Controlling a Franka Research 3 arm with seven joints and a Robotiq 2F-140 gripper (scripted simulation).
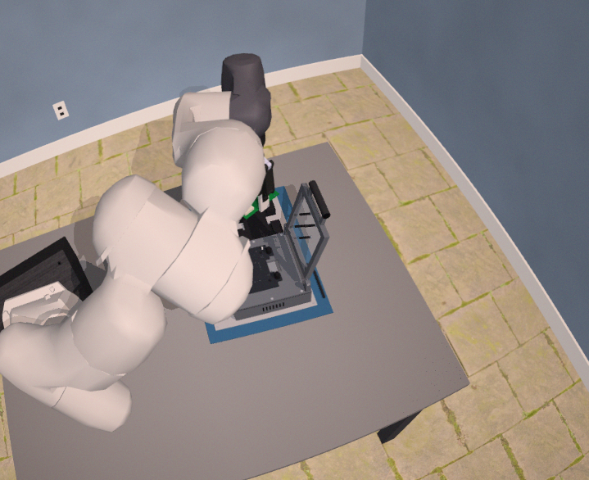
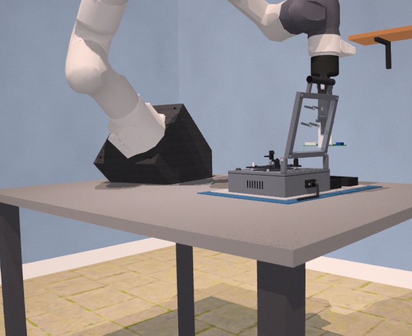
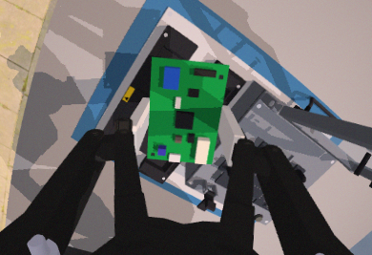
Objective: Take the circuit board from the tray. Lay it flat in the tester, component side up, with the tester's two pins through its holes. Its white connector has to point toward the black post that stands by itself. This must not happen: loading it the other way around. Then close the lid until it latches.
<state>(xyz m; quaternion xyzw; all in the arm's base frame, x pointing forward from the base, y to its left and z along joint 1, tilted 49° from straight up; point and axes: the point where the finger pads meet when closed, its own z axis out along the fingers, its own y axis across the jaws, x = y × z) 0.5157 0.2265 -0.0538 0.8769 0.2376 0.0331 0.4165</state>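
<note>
My gripper is now 2 cm above the green circuit board. The rest, counted from my hand: black nest 16 cm to the right, 7 cm below, 5 cm behind; tester lid 17 cm to the right, 7 cm ahead, 4 cm above.
</note>
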